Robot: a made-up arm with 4 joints.
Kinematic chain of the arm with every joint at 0, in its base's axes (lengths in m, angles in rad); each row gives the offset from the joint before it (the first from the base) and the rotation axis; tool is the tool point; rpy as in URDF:
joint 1: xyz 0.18 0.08 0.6 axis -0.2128 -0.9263 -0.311
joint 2: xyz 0 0.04 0.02 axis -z
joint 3: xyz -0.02 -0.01 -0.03 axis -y
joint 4: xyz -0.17 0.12 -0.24 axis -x
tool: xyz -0.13 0.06 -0.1 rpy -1.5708 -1.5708 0
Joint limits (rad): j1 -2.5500..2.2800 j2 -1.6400..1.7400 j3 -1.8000..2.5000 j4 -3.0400..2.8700
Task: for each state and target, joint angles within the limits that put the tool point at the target. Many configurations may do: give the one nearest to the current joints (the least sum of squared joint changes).
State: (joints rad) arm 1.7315 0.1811 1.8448 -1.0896
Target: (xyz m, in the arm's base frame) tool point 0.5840 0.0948 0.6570
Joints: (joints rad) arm 1.2523 0.2846 1.5741 -1.7919
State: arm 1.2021 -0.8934 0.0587 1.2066
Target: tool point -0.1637 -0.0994 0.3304
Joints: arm 0.5515 -0.7506 -0.6769 0.7697
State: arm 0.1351 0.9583 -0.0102 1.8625
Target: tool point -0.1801 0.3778 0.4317
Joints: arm -0.2549 0.6591 -0.2434 1.1791
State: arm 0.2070 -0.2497 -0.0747 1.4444
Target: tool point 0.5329 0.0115 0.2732
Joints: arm 1.1534 -0.2027 0.5042 0.8824
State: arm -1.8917 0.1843 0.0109 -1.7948
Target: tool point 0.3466 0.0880 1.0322
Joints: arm -2.3479 0.1262 -0.3231 -1.4187
